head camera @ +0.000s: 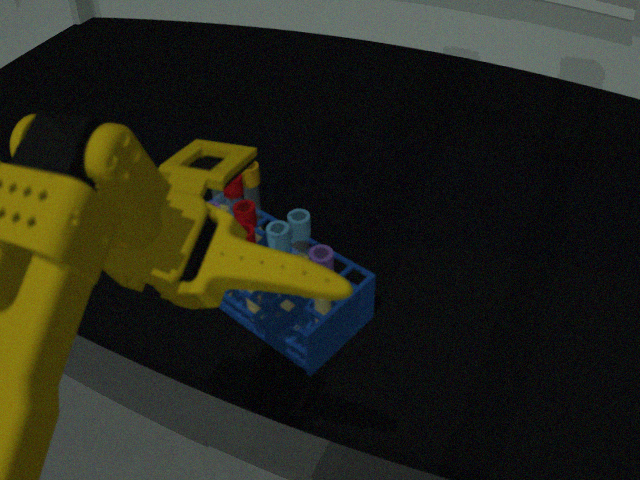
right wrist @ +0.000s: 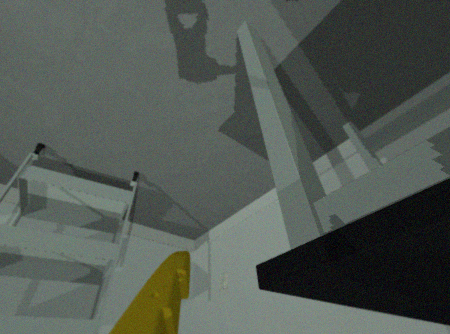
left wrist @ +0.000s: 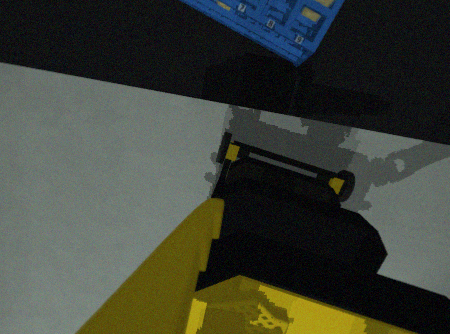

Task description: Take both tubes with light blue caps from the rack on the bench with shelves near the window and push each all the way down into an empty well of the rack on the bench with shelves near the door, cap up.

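Places are measured from the left arm's base along level axes (x left, y back, z up), in centimetres.
Pixels of known places: left hand, its tool point: [head camera: 193, 296] [left wrist: 222, 214]; right hand, its tool point: [right wrist: 189, 268]; left arm's base, origin of its link: [left wrist: 223, 321].
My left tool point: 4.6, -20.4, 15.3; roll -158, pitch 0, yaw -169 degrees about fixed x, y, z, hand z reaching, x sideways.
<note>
For each thing: its middle in the pictures, then the offset to it from my left tool point, as dx, dy, dz. "spot": a spot on its surface instead. Level surfaces: height alone.
- blue rack, middle of its body: [head camera: 263, 274] +6.1, -14.1, -13.7
- purple cap, a spot on its surface: [head camera: 321, 255] spot: -2.5, -11.1, -4.7
- yellow cap, a spot on its surface: [head camera: 251, 174] spot: +8.8, -17.6, -5.1
- black bench top, height of its surface: dz -16.6
A blue rack [head camera: 343, 320] [left wrist: 300, 54] stands on the black bench top. Two light blue caps [head camera: 278, 235] [head camera: 298, 225] stand upright side by side in it; their tubes are partly hidden by my left arm. My left gripper [head camera: 338, 289] [left wrist: 220, 204] is open. In the head camera one jaw extends across the rack in front of the light blue caps, and its tip appears over the right part of the rack. In the left wrist view one notched jaw shows, clear of the rack. My right gripper [right wrist: 186, 256] is open, away from the rack. The other rack does not show.
A purple cap [head camera: 321, 255], red caps [head camera: 244, 210] and a yellow cap [head camera: 251, 174] stand close around the light blue ones. The black bench top [head camera: 465, 232] [right wrist: 360, 265] has its edge near the right jaw. A pale post [right wrist: 272, 135] and a shelf unit [right wrist: 75, 187] stand beyond.
</note>
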